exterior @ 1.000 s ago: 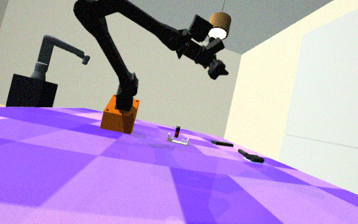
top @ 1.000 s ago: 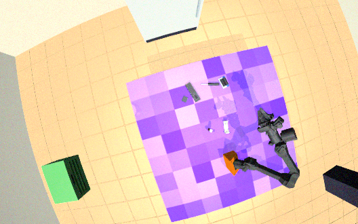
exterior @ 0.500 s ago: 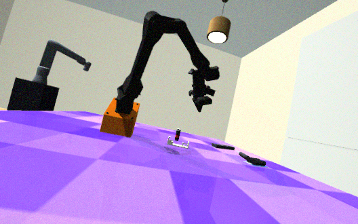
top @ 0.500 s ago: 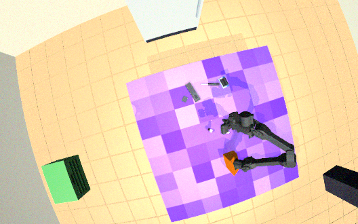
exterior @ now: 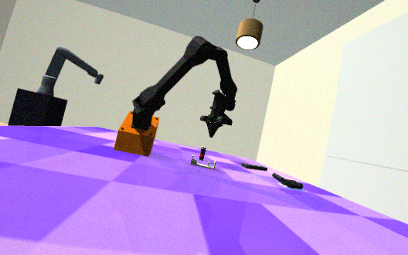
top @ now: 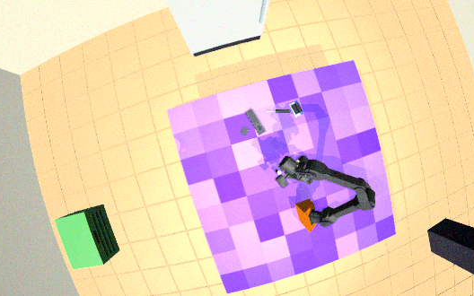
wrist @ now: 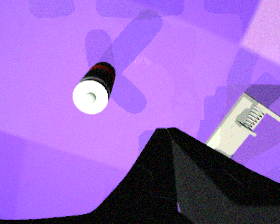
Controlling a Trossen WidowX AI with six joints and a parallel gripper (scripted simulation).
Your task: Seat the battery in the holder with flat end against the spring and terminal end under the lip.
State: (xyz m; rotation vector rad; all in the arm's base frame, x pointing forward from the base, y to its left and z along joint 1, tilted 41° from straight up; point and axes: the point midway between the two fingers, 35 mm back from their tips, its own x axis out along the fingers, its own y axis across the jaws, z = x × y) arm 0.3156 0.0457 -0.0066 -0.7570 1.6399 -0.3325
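Now: the battery 1 cm behind my gripper tip, 4 cm to the left of it and 9 cm below it.
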